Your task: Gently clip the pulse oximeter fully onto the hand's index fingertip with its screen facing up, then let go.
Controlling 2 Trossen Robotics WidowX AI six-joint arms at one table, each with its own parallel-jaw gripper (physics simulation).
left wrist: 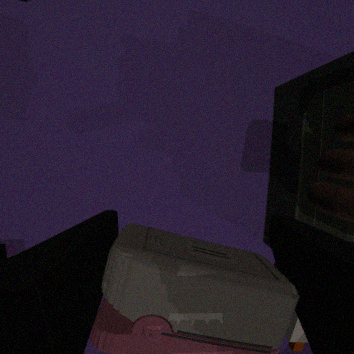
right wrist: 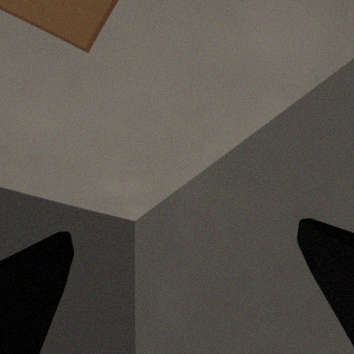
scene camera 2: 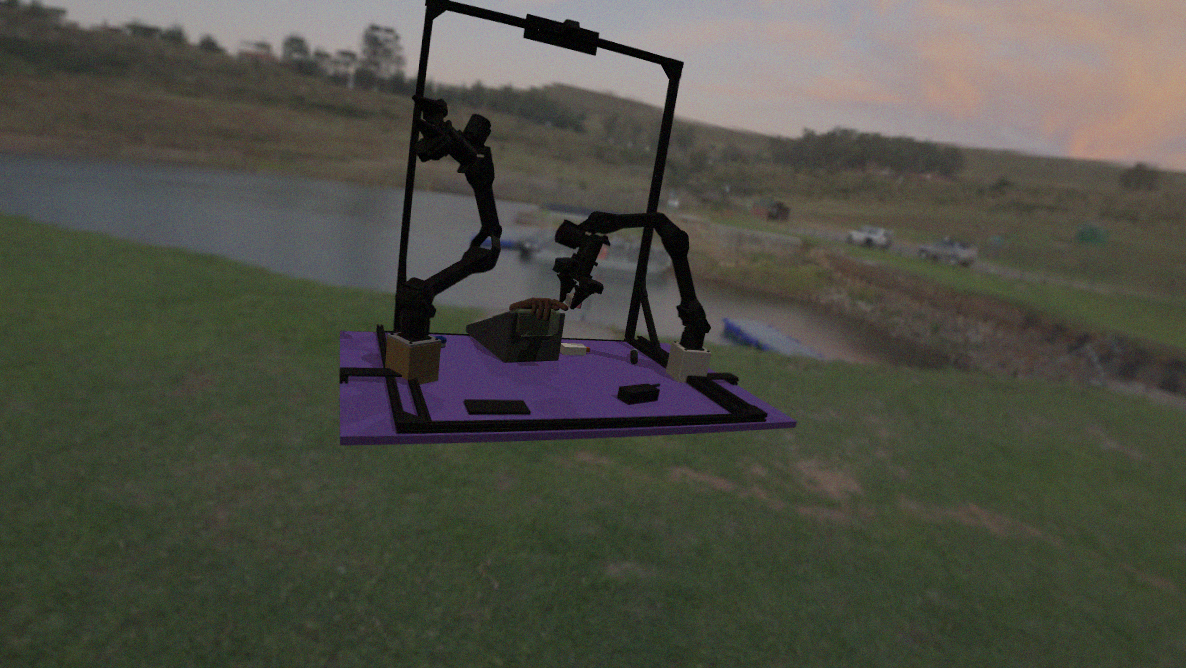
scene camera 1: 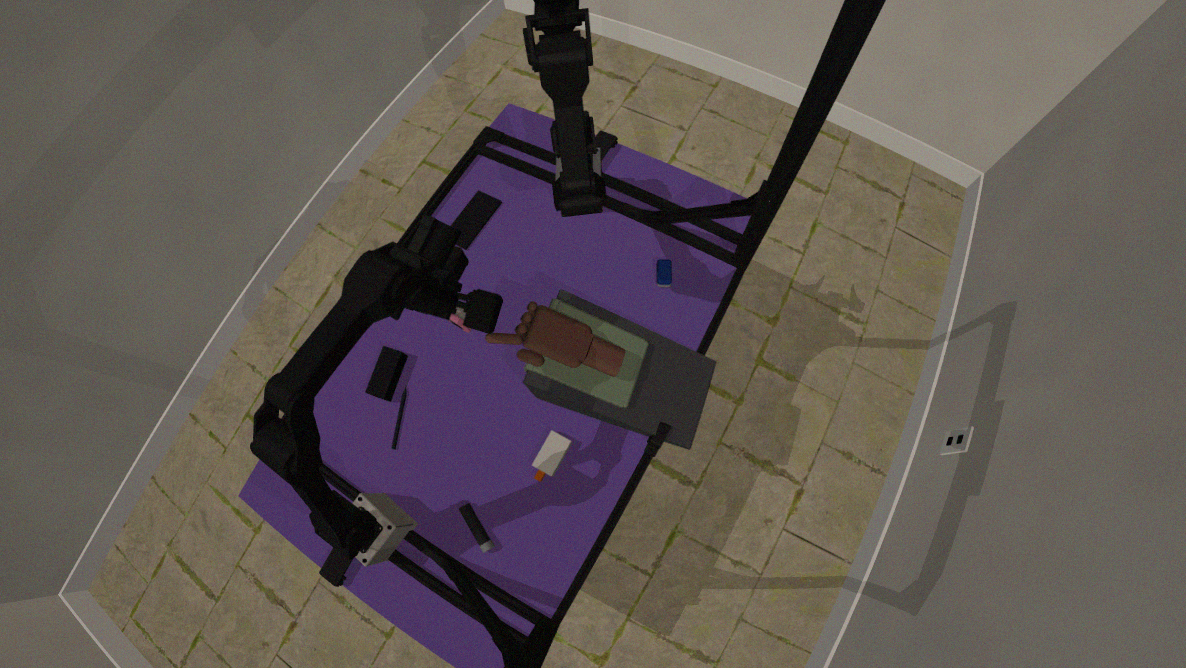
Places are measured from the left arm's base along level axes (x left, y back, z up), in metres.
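Pixels of known places: left gripper, fingertip midpoint: (left wrist: pixel 194 223) (scene camera 2: pixel 566 305) (scene camera 1: pixel 468 308); right gripper, fingertip midpoint: (right wrist: pixel 186 236) (scene camera 2: pixel 413 107); left arm's base, origin of the base link: (scene camera 2: pixel 691 347) (scene camera 1: pixel 362 529); right arm's base, origin of the base link: (scene camera 2: pixel 414 336).
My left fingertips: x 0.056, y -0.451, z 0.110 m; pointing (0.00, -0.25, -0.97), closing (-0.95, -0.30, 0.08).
Observation:
For each thing: its top centre in the pictures, then the offset to it from my left fingertips. "spot": a spot on its surface instead.
- white-and-pink pulse oximeter, middle of its top: (left wrist: pixel 201 333) (scene camera 1: pixel 456 312) (scene camera 2: pixel 574 294) dx -0.004, dy +0.021, dz +0.033 m
- dark wedge, surface spot: (scene camera 1: pixel 680 385) spot: dx -0.371, dy -0.143, dz -0.166 m
- green pad, surface spot: (scene camera 1: pixel 632 385) spot: dx -0.299, dy -0.078, dz -0.115 m
- white box, middle of its top: (left wrist: pixel 310 322) (scene camera 1: pixel 548 457) (scene camera 2: pixel 576 345) dx -0.243, dy +0.122, dz -0.187 m
- dark cylinder, middle of its top: (scene camera 1: pixel 474 528) (scene camera 2: pixel 634 352) dx -0.210, dy +0.324, dz -0.187 m
- black block, middle of its top: (scene camera 1: pixel 383 372) (scene camera 2: pixel 639 387) dx +0.156, dy +0.202, dz -0.179 m
- thin rod, middle of its top: (scene camera 1: pixel 398 416) dx +0.072, dy +0.255, dz -0.206 m
- flat black slab, middle of its top: (scene camera 2: pixel 497 405) (scene camera 1: pixel 472 218) dx +0.256, dy -0.205, dz -0.207 m
- blue object, middle of its top: (scene camera 1: pixel 664 270) dx -0.204, dy -0.340, dz -0.182 m
My left gripper (scene camera 1: pixel 469 315) (scene camera 2: pixel 575 297) (left wrist: pixel 194 223) is shut on the white-and-pink pulse oximeter (scene camera 1: pixel 457 320) (left wrist: pixel 200 290), above the table. The oximeter's white shell is up and its pink part below in the left wrist view; I cannot make out its screen. The brown hand (scene camera 1: pixel 557 336) (scene camera 2: pixel 537 305) rests palm-down or palm-up, unclear, on a padded wedge. Its index finger (scene camera 1: pixel 502 338) points left in scene camera 1, its tip a little apart from the oximeter. In the left wrist view the index fingertip does not show. My right gripper (scene camera 2: pixel 424 126) (right wrist: pixel 186 236) is open and empty, raised high.
The dark wedge (scene camera 1: pixel 680 385) carries a green pad (scene camera 1: pixel 632 385). A white box (scene camera 1: pixel 551 453) with an orange end, a dark cylinder (scene camera 1: pixel 475 526), a black block (scene camera 1: pixel 385 373), a thin rod (scene camera 1: pixel 400 420), a flat black slab (scene camera 1: pixel 478 217) and a blue object (scene camera 1: pixel 663 272) lie around.

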